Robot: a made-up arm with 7 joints.
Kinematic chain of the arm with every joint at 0, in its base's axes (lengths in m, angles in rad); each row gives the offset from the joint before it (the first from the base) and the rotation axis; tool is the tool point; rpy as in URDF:
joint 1: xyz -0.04 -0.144 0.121 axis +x
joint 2: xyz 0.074 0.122 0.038 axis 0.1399 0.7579 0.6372
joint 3: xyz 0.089 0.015 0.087 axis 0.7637 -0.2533 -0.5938
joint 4: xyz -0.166 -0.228 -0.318 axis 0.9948 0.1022 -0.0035
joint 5: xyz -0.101 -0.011 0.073 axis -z
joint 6: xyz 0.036 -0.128 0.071 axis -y
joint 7: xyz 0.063 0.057 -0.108 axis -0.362 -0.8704 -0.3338
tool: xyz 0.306 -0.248 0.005 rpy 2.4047 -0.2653 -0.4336
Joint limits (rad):
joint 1: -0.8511..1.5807
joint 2: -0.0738..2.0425
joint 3: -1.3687..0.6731
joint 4: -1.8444..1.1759
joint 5: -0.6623..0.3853
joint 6: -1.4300..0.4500
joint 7: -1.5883..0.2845
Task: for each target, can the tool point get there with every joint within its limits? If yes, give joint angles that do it. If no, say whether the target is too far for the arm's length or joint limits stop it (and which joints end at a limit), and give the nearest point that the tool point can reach.
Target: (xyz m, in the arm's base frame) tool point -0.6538 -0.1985 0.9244
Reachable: no: joint limits stop it (at a limit: joint 3, joint 4, joint 5, joint 6, joint 7) | nearest point -0.4581 -0.1817 0.6760 | short by 0.317 m
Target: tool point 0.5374 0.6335 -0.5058
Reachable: no: joint limits stop it (at a limit: joint 3, joint 5, joint 6, joint 7) | nearest point 0.4735 0.5429 -0.4328 | short by 0.133 m
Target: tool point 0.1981 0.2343 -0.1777
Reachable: yes | joints 1.3192 0.1659 0.2253 -0.4344 -0.3228 -0.1653 -0.6635
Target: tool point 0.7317 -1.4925 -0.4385
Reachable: no: too far | nearest point 0.4174 -0.8780 -0.1835 | short by 0.736 m
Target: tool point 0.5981 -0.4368 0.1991
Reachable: yes | joints -0.2118 0.7024 -0.7588 -1.1492 0.1708 -0.5444 -0.6321
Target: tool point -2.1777 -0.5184 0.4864
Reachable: no: too far | nearest point -0.7285 -0.2462 0.2208 | short by 1.498 m
